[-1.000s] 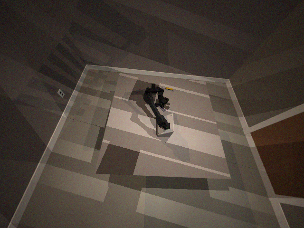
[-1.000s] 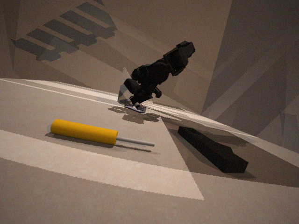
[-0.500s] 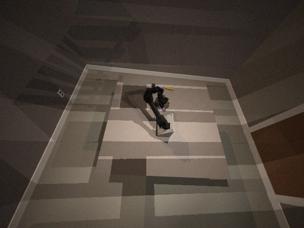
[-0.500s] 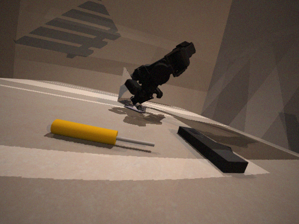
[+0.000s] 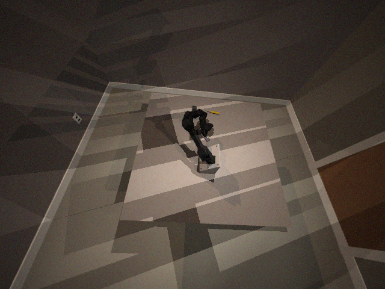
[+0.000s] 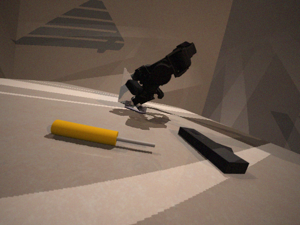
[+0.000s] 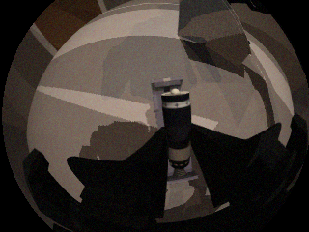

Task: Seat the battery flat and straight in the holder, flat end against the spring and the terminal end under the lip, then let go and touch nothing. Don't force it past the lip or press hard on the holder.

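The battery lies 1 cm above my gripper tip. The rest, counted from my gripper tip: screwdriver (34 cm ahead, 5 cm to the right, 1 cm below); flat black block (30 cm ahead, 13 cm to the left, 1 cm below).
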